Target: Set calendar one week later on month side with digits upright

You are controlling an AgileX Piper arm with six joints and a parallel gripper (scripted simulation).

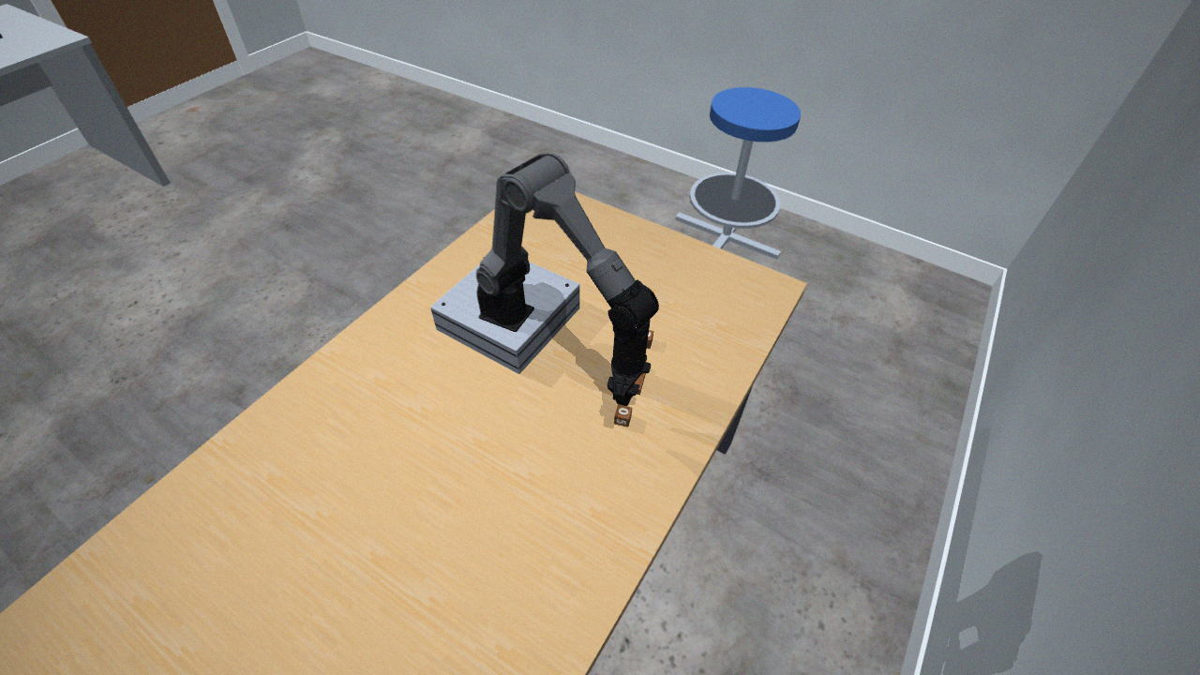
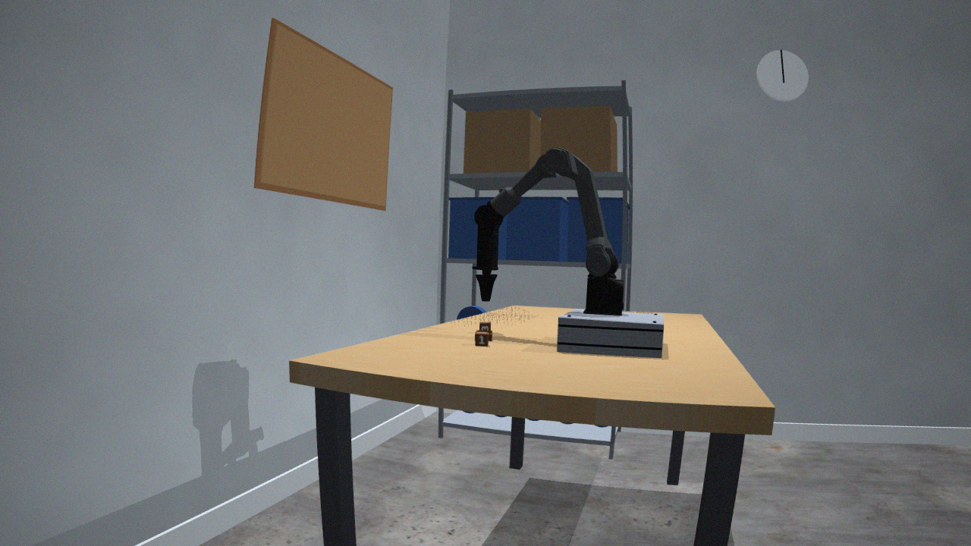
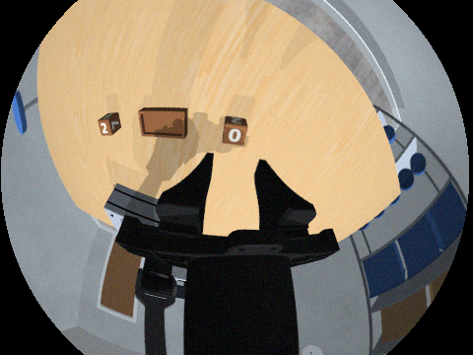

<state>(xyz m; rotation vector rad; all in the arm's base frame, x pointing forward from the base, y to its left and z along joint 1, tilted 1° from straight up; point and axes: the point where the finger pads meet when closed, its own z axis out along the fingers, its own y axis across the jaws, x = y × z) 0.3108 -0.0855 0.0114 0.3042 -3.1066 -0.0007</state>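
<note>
Right now the brown digit cube is 80 mm below my hand. Also, from my hand: brown tray (20 mm behind, 100 mm to the left, 90 mm below).
</note>
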